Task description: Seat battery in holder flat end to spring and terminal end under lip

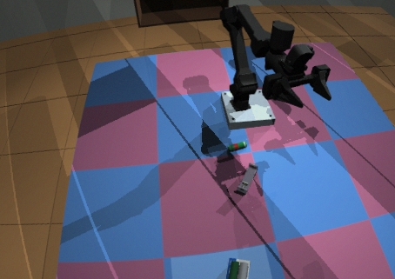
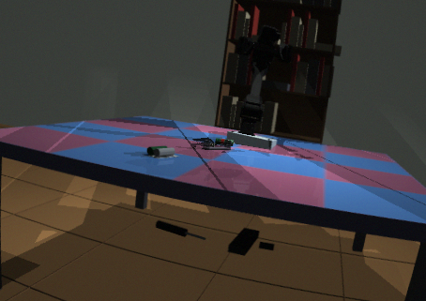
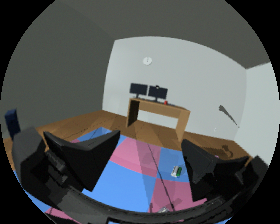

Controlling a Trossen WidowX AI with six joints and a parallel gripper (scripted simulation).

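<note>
Right now the battery is 35 cm below my gripper tip, 18 cm behind it and 10 cm to the right of it. From my gripper tip the other things lie so: screwdriver (55 cm below, 29 cm ahead, 16 cm to the right); black box (55 cm below, 28 cm ahead); white piece (35 cm below, 26 cm to the right, 22 cm ahead).
</note>
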